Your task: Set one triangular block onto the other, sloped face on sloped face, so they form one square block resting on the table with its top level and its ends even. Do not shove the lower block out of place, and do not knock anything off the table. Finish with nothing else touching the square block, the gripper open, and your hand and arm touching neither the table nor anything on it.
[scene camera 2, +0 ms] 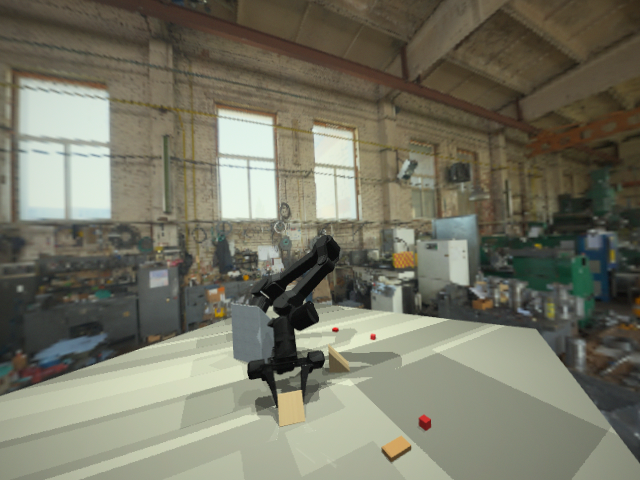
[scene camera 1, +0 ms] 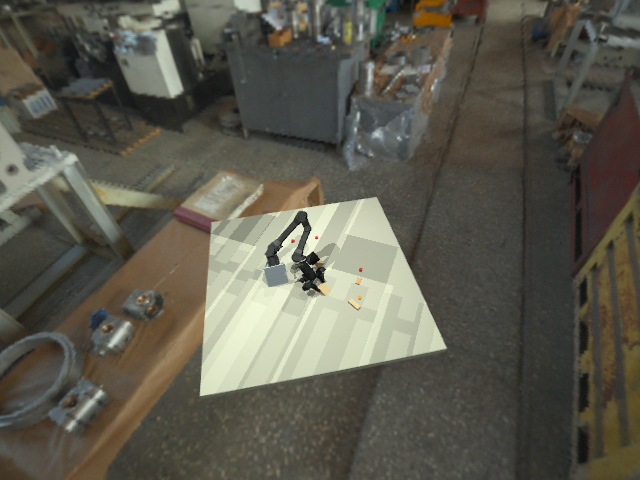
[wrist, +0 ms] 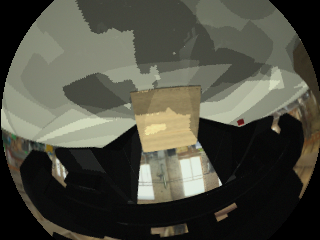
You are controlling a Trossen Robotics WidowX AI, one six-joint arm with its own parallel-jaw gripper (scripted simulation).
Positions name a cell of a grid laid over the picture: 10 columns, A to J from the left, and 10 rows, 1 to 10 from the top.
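You've got my gripper (scene camera 2: E9) in the scene, and the gripper (wrist: F6) shows in that view too. There's also a triangular block (scene camera 2: E9).
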